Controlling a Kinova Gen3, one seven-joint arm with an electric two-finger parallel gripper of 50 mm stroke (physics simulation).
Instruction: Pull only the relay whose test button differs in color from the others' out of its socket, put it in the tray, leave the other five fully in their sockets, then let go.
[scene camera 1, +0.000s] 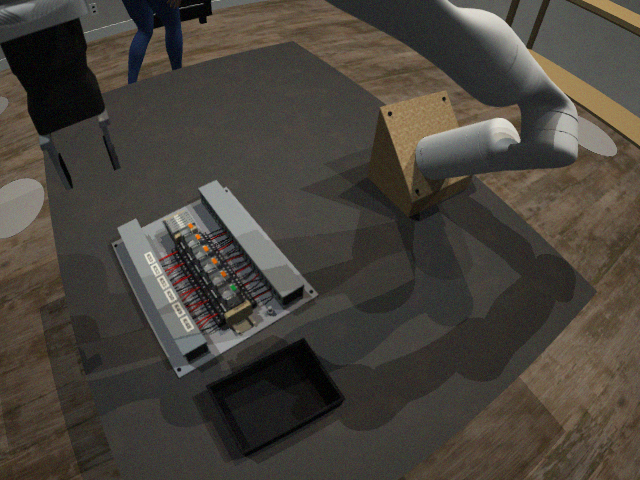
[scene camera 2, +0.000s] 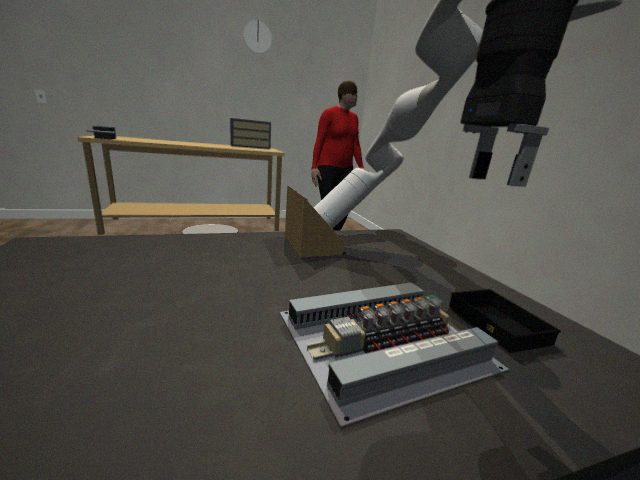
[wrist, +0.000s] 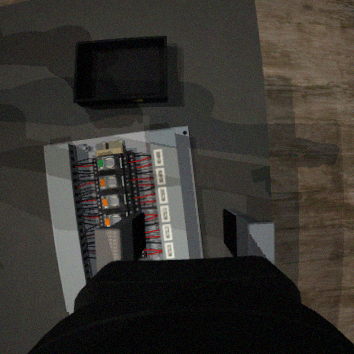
In view: my gripper (scene camera 2: 495, 182) and a relay panel (scene camera 1: 220, 340).
My gripper also shows in scene camera 1 (scene camera 1: 92, 173) and in the wrist view (wrist: 183, 227). The relay panel shows as well in scene camera 2 (scene camera 2: 357, 411) and in the wrist view (wrist: 137, 142).
